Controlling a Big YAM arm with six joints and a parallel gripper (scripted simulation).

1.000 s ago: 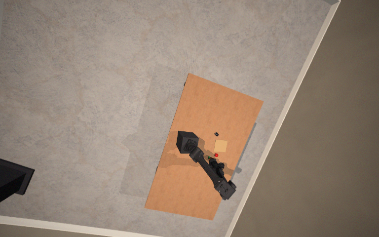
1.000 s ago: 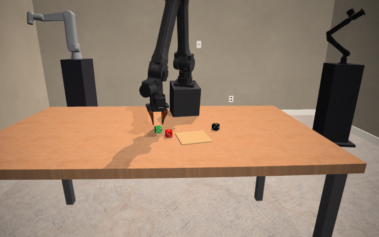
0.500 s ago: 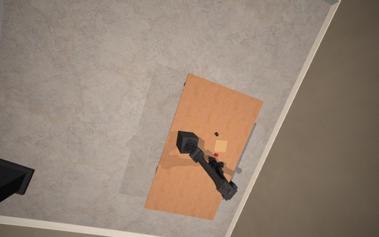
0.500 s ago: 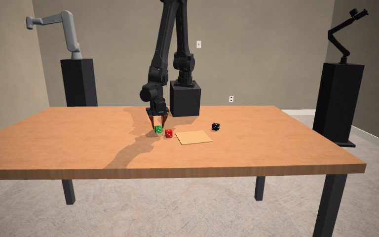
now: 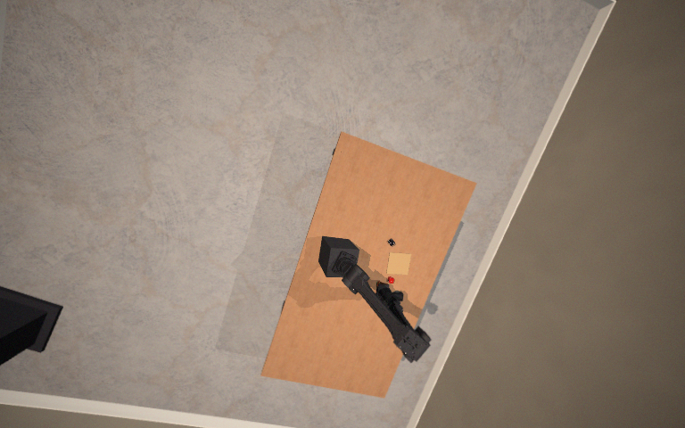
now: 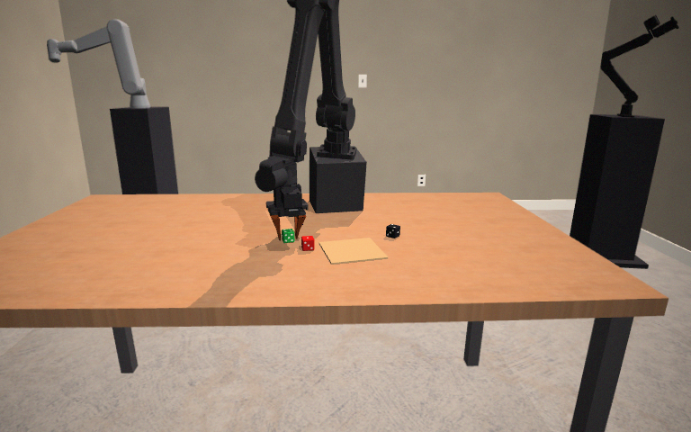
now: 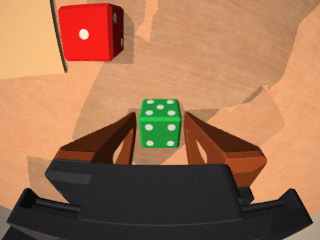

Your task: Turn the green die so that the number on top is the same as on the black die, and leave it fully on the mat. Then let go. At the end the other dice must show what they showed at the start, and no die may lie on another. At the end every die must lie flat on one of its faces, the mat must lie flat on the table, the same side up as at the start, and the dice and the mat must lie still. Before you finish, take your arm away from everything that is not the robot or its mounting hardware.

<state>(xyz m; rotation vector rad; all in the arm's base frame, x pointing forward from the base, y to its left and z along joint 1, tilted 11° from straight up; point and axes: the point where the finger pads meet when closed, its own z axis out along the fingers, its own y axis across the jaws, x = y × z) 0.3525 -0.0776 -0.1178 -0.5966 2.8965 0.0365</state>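
Right now my hand is right at the green die. From my hand the other things lie so: red die (5 cm ahead, 6 cm to the left); then tan mat (5 cm ahead, 18 cm to the left, 1 cm below); then black die (8 cm behind, 28 cm to the left).
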